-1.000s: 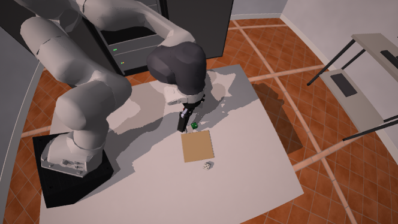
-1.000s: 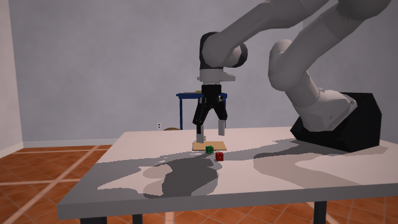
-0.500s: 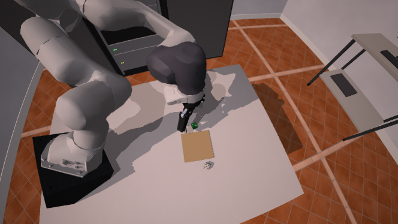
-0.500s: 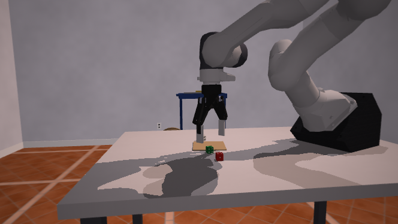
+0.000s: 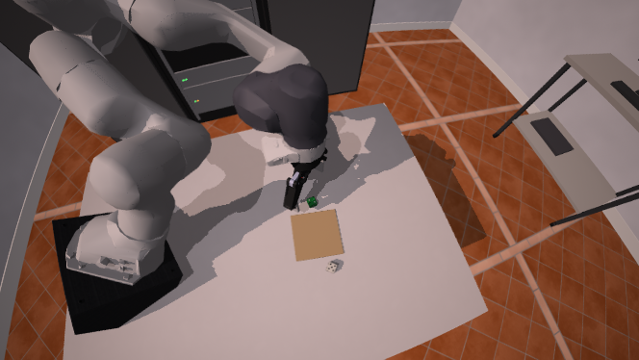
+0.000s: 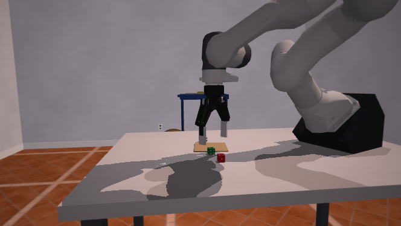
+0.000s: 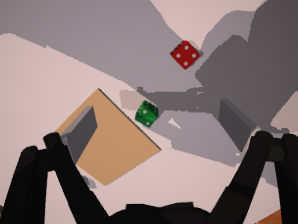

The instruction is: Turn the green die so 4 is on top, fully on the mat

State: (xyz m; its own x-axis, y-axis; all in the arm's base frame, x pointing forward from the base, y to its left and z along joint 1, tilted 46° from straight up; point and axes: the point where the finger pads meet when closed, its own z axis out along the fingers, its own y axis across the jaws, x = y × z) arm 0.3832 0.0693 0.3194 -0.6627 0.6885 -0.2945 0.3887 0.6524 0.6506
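My gripper is now 3 cm past the red die, 6 cm to the right of it and 6 cm above it. Also, from my hand: white die: 6 cm ahead, 22 cm to the right, 6 cm below; then green die: 1 cm ahead, 2 cm to the right, 6 cm below; then tan mat: 2 cm ahead, 12 cm to the right, 7 cm below.
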